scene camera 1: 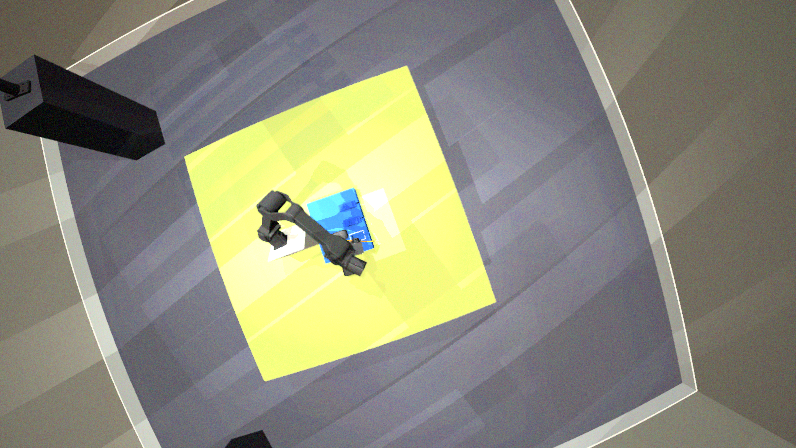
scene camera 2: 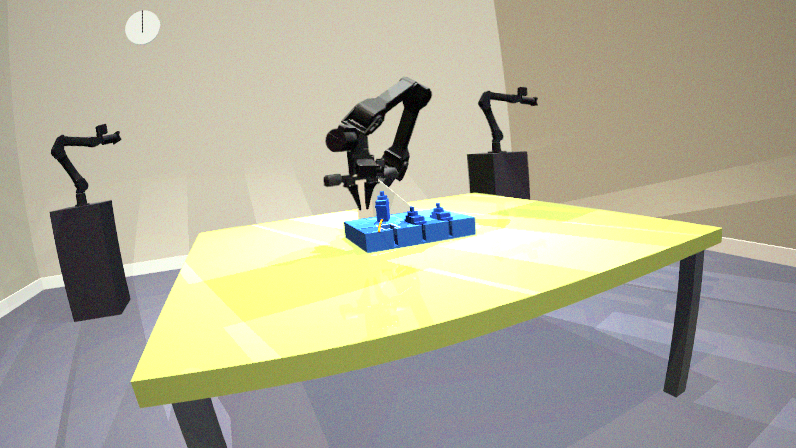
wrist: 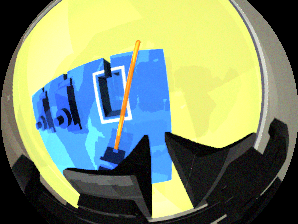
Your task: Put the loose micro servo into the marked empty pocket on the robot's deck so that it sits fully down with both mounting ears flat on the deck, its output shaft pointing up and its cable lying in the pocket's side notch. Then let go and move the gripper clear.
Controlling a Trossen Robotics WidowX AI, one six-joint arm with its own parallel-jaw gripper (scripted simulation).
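Note:
I can see my gripper [scene camera 2: 363, 209], and the wrist view has the gripper [wrist: 156, 137] as well. There's also a blue deck [scene camera 1: 325, 211]; I can see the deck [scene camera 2: 350, 232] from another camera too, and the wrist view shows the deck [wrist: 82, 149] as well.

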